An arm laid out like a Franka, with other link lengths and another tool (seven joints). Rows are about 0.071 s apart.
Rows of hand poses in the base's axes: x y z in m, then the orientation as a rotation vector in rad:
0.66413 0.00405 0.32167 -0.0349 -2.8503 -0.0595
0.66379 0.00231 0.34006 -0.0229 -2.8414 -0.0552
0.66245 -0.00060 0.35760 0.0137 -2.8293 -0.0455
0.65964 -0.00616 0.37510 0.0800 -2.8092 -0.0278
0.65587 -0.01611 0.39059 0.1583 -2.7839 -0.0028
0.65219 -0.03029 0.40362 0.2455 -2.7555 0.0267
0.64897 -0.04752 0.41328 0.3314 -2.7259 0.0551
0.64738 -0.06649 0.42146 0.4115 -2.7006 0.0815
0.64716 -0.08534 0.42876 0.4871 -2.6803 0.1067
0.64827 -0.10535 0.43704 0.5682 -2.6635 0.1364
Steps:
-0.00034 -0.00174 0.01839 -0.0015 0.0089 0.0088
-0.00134 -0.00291 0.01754 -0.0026 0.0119 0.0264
-0.00281 -0.00556 0.01750 -0.0049 0.0185 0.0482
-0.00377 -0.00995 0.01549 -0.0087 0.0214 0.0581
-0.00368 -0.01418 0.01303 -0.0108 0.0214 0.0657
-0.00322 -0.01723 0.00966 -0.0102 0.0200 0.0655
-0.00159 -0.01897 0.00818 -0.0089 0.0140 0.0615
-0.00022 -0.01885 0.00730 -0.0078 0.0075 0.0582
0.00111 -0.02001 0.00828 -0.0089 0.0005 0.0625

